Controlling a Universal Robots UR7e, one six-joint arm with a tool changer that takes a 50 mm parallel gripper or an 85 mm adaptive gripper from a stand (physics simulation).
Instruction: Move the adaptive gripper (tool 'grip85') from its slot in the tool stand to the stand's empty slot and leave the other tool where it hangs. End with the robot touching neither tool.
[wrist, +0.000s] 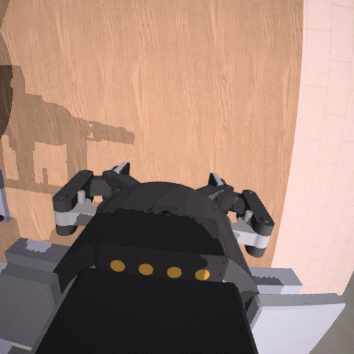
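Places are measured from the arm's base along level axes (x back, y down, z right), in centimetres.
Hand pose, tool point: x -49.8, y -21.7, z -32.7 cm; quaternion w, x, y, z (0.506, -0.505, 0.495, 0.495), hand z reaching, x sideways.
After its pixels a point has its place.
The adaptive gripper (169, 175) is in the lower middle of the wrist view, a black body with four brass-coloured discs on its near side. Its two fingers are spread wide, and wood shows between the tips, with no object there. Grey plates flank its body, a shaded left plate (27, 297) @(z -28.9, x -48.6, y -20.5 cm) and a bright right plate (295, 322) @(z -37.2, x -48.5, y -20.5 cm). Just beyond them show grey blocks of the tool stand (277, 276) @(z -38.5, x -49.6, y -17.3 cm), one on each side of the gripper. Whether the plates rest on the blocks cannot be told. The other tool does not show.
A blue-grey piece (3, 200) @(z 1.1, x -65.1, y 9.6 cm) with a dark hole is cut off by the left edge. Shadows of the arm and stand fall on the wooden table top (175, 75) @(z -31.5, x -37.6, y 10.4 cm) at the left. The table's edge runs down the right side, with pale tiled floor (327, 125) beyond.
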